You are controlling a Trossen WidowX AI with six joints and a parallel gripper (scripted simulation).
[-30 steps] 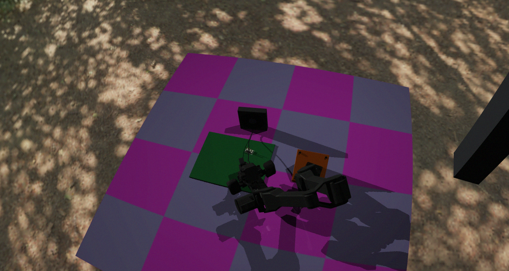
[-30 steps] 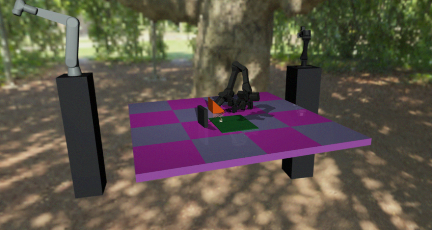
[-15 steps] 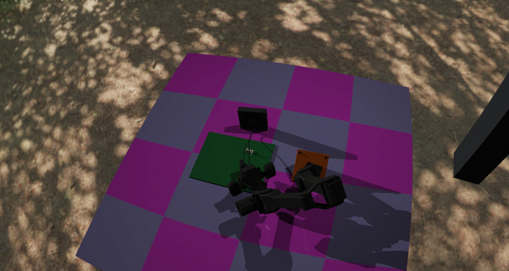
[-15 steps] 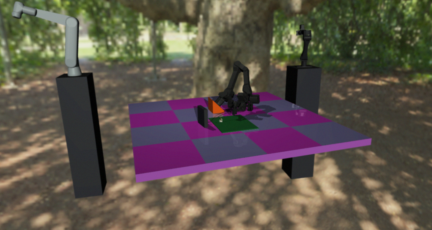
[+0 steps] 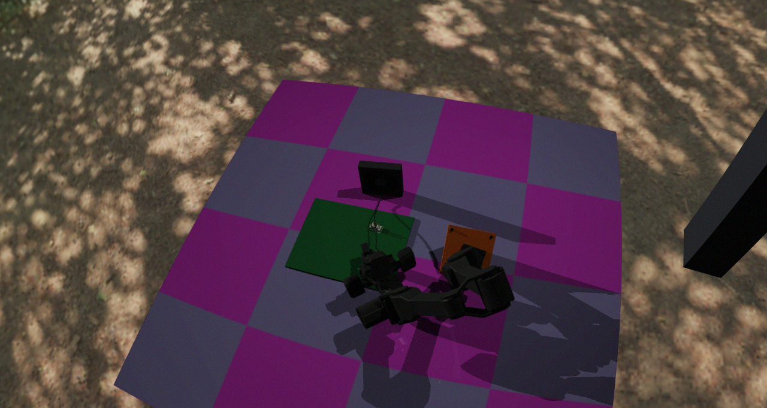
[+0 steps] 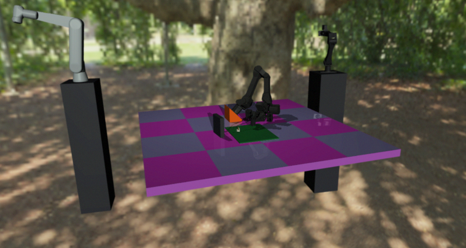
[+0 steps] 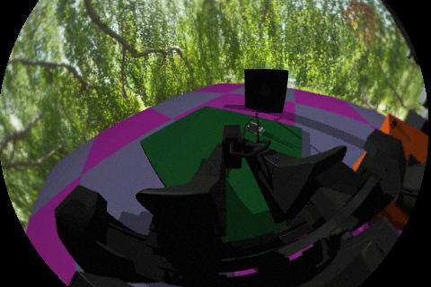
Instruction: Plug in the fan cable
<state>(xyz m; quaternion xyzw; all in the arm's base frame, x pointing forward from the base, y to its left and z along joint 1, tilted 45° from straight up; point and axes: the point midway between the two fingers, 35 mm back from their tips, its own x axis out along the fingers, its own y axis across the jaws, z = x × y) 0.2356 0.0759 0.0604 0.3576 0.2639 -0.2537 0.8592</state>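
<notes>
My gripper tip is now 7 cm short of the green board, 7 cm above it and 4 cm to the left of it. Round my gripper tip: black fan 23 cm to the right, 5 cm ahead, 1 cm above; then black plug 1 cm below.
</notes>
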